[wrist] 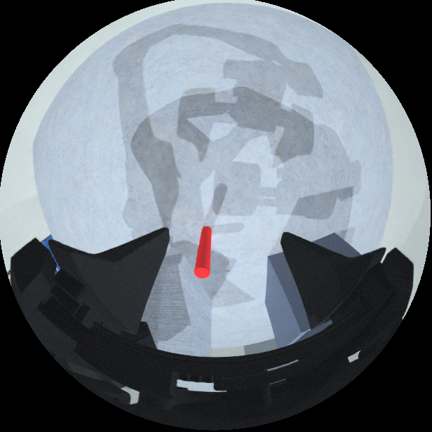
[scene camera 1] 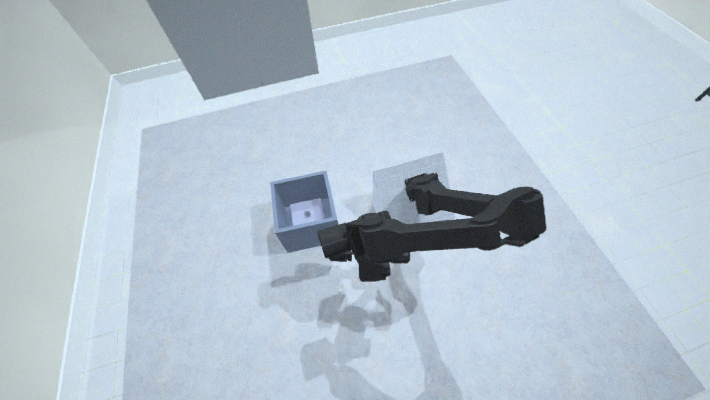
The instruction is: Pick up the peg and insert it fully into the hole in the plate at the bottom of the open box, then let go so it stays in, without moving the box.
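Places are measured from the arm's base along level axes (x ahead, y left, z up), in millimetres.
Pixels of known places: arm's base, origin of its link: (scene camera 1: 418, 187).
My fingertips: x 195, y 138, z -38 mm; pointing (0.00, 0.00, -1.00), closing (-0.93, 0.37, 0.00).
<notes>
Ahead of a thing's pixels: the offset from my fingertips to its top centre. "*": to the spot under its first point. Level surfaces: height alone.
The red peg (wrist: 203, 252) stands upright on the surface in the wrist view, seen between the spread fingers and apart from both. The arm hides it in the scene view. My gripper (wrist: 227, 236) is open and empty, pointing down above the peg. Its fingertips cannot be made out in the scene view. The open blue-grey box {117 mm ahead, 196 mm right, 59 mm up} (scene camera 1: 302, 238) (wrist: 286, 300) stands left of the arm in the scene view and partly behind the right finger in the wrist view. Inside, at its bottom, lies a pale plate {117 mm ahead, 196 mm right, 18 mm down} (scene camera 1: 317, 208) with a dark round hole {* 118 mm ahead, 205 mm right, 38 mm down} (scene camera 1: 307, 214).
A light grey block (scene camera 1: 390, 182) (wrist: 165, 300) stands right of the box in the scene view, partly under the black arm (scene camera 1: 440, 236). A large dark grey panel (scene camera 1: 250, 45) hangs into the top of the scene view. Arm shadows cross the grey mat {79 mm down} (scene camera 1: 200, 175).
</notes>
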